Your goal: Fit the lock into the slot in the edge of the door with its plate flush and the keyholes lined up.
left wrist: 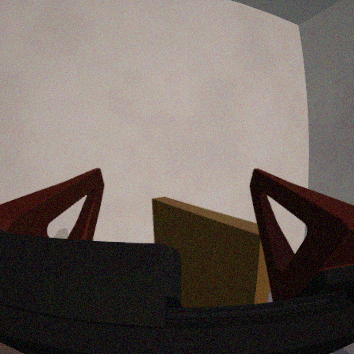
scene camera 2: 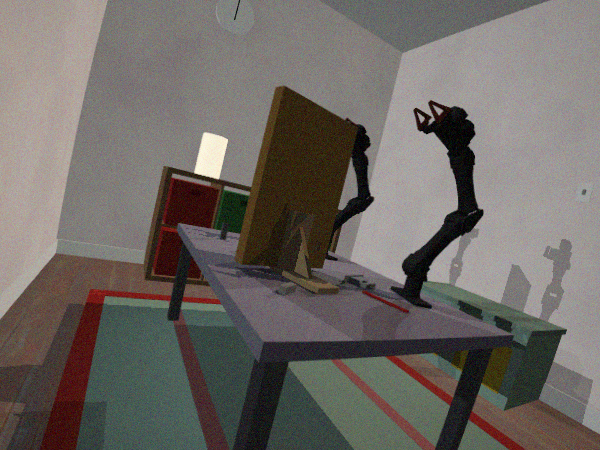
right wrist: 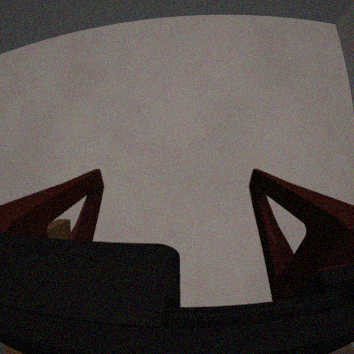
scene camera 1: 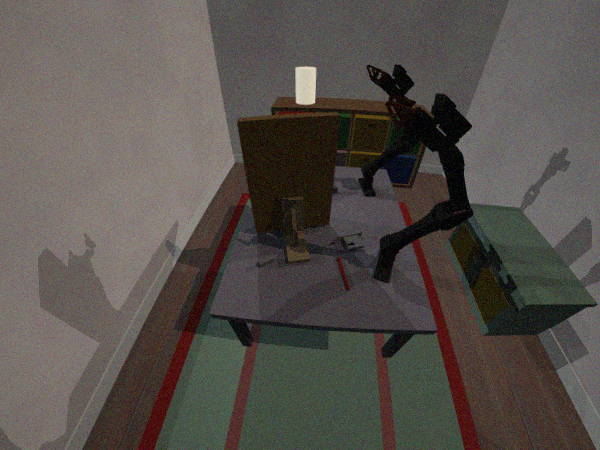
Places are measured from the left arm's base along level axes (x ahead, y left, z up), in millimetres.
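Where they show: left gripper, fingertip midpoint: (left wrist: pixel 176 176) (scene camera 2: pixel 421 105) (scene camera 1: pixel 388 98); right gripper, fingertip midpoint: (right wrist: pixel 176 176) (scene camera 1: pixel 369 66); left arm's base at its link origin: (scene camera 2: pixel 409 297) (scene camera 1: pixel 384 263); right arm's base at its link origin: (scene camera 1: pixel 366 187).
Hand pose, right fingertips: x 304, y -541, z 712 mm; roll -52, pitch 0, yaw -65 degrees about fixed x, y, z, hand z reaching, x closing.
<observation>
Each offset is from my right fingertips to the centre of the thing. Level surfaces: height alone.
The brown door panel @[dx +191, dy +496, dz -412 mm] (scene camera 1: pixel 292 165) (scene camera 2: pixel 305 175) (left wrist: pixel 215 260) stands upright on the table, its lower part in a wooden stand (scene camera 1: pixel 298 254) (scene camera 2: pixel 320 286). A grey metal piece that looks like the lock @[dx -128, dy +477, dz -701 mm] (scene camera 1: pixel 350 243) (scene camera 2: pixel 358 282) lies on the table beside the door, apart from it; its details are too dark to tell. The slot in the door's edge cannot be made out. My left gripper (scene camera 1: pixel 393 110) (scene camera 2: pixel 423 106) (left wrist: pixel 176 176) is open and empty, raised high above the table. My right gripper (scene camera 1: pixel 374 75) (right wrist: pixel 176 176) is open and empty, also high; the door partly hides it in scene camera 2.
A red rod @[dx -136, dy +666, dz -709 mm] (scene camera 1: pixel 343 274) (scene camera 2: pixel 385 301) lies near the left arm's base. A small grey block @[dx +206, dy +754, dz -701 mm] (scene camera 1: pixel 265 261) (scene camera 2: pixel 286 288) lies beside the stand. A small dark upright piece @[dx +429, dy +134, dz -674 mm] (scene camera 2: pixel 224 231) stands toward the table's far end. A green cabinet (scene camera 1: pixel 540 260) stands beside the table @[dz -712 mm] (scene camera 1: pixel 280 300).
</observation>
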